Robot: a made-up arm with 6 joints.
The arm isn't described. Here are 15 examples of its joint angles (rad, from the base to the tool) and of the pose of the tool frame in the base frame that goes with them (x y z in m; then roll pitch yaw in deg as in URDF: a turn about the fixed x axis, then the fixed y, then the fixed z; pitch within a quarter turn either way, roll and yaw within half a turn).
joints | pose
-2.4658 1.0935 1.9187 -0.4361 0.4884 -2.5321 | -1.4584 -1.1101 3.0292 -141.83 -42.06 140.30
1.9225 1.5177 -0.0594 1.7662 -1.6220 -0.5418 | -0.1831 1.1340 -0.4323 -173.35 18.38 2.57
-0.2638 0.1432 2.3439 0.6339 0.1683 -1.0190 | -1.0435 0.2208 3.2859 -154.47 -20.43 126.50
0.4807 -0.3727 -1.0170 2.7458 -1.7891 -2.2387 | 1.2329 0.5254 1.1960 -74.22 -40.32 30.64
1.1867 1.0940 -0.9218 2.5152 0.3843 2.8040 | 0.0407 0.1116 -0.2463 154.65 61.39 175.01
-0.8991 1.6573 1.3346 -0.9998 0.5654 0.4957 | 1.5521 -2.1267 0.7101 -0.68 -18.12 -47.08
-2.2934 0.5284 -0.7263 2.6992 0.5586 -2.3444 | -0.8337 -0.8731 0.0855 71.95 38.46 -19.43
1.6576 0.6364 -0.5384 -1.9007 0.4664 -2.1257 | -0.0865 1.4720 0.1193 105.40 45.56 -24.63
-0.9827 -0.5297 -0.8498 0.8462 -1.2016 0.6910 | 0.5926 -1.2724 1.3480 159.85 63.92 171.97
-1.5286 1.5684 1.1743 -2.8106 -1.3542 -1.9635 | 0.1206 -2.5332 0.9027 -116.14 -14.96 -56.72
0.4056 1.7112 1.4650 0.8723 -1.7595 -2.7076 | 2.2734 0.8082 0.7175 28.13 6.54 -67.26
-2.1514 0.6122 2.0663 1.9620 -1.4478 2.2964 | -0.4450 -0.2298 3.4901 -159.50 17.40 101.95
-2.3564 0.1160 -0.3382 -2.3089 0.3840 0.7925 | -1.3987 -1.3196 1.2219 57.05 4.07 -151.74
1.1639 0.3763 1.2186 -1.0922 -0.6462 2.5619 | 0.4778 1.3993 3.3138 -125.71 10.77 97.22
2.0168 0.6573 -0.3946 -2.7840 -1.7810 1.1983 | -0.8194 1.5281 0.5136 103.93 -71.61 112.24
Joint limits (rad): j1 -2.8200..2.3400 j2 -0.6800..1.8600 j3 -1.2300..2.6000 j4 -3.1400..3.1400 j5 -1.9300..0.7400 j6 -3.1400..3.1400
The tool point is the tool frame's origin. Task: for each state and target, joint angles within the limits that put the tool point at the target. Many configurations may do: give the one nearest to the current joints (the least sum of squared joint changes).
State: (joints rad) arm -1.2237 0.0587 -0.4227 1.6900 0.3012 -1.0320
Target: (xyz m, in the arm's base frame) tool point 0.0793 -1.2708 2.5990
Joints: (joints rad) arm -1.5123 -0.6800 -0.3143 1.7159 0.6505 -1.0305
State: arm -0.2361 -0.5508 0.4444 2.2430 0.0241 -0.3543
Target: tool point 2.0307 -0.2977 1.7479
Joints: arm -0.1264 0.1241 -0.0946 2.2406 0.0670 -0.3532
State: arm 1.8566 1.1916 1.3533 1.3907 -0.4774 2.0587
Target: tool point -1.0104 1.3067 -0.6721
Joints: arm 2.3059 1.7794 0.5528 1.3324 -0.4932 2.0764
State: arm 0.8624 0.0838 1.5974 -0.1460 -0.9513 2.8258
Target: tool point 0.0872 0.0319 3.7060
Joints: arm 0.6428 0.0318 1.5864 0.2097 -0.7675 2.7576
